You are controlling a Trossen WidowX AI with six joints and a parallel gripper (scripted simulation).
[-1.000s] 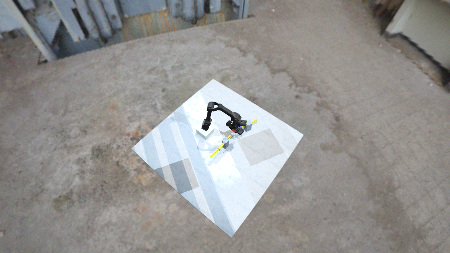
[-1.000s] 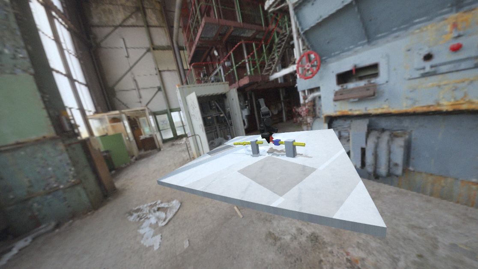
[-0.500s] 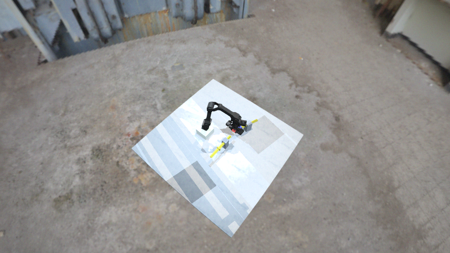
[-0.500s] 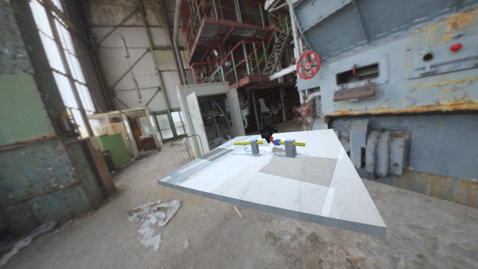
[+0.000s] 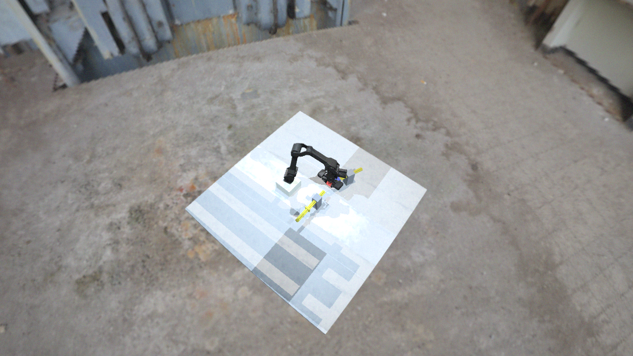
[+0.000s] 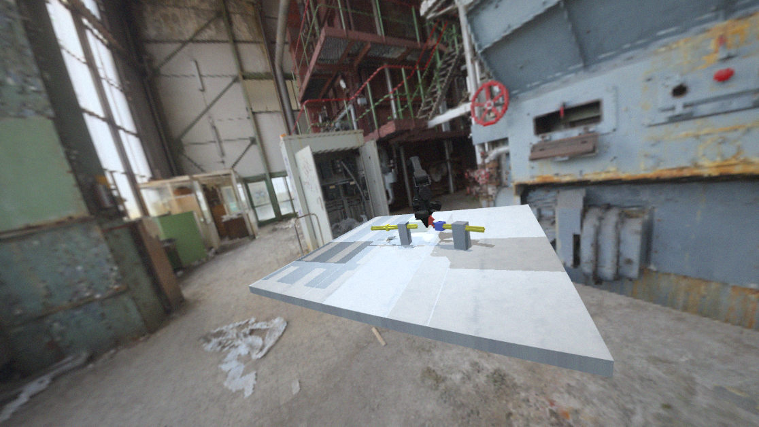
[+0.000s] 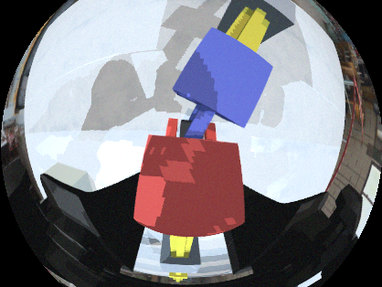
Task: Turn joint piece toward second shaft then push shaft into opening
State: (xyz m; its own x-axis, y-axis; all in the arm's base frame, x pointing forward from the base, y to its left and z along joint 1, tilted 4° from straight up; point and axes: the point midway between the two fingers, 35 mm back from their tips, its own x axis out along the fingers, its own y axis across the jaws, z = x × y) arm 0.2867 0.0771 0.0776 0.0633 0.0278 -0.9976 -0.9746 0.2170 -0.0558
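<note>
Right now my gripper tip is 1 cm to the right of the red joint piece and 3 cm below it.
</note>
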